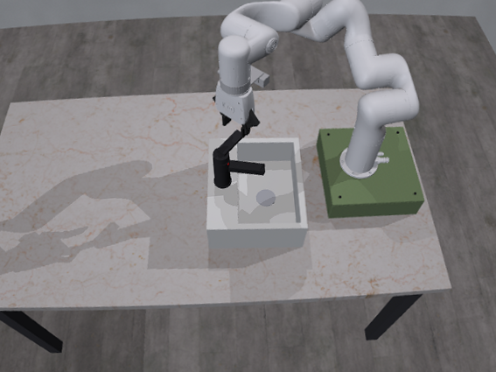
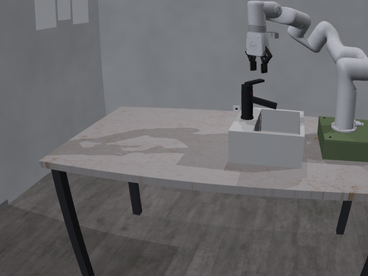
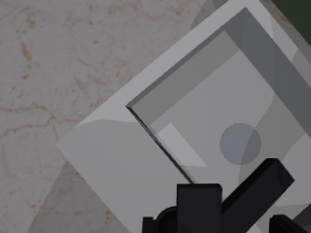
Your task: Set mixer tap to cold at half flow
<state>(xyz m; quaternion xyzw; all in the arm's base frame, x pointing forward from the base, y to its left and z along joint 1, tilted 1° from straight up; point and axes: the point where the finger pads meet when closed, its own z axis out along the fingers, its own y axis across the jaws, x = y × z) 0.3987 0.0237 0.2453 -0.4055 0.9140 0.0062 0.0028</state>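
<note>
Right now the lever is 60 mm below my hand, 20 mm to the left of it and 20 mm ahead of it. From my hand the other things lie so: white sink (290 mm below, 70 mm behind, 50 mm to the left).
</note>
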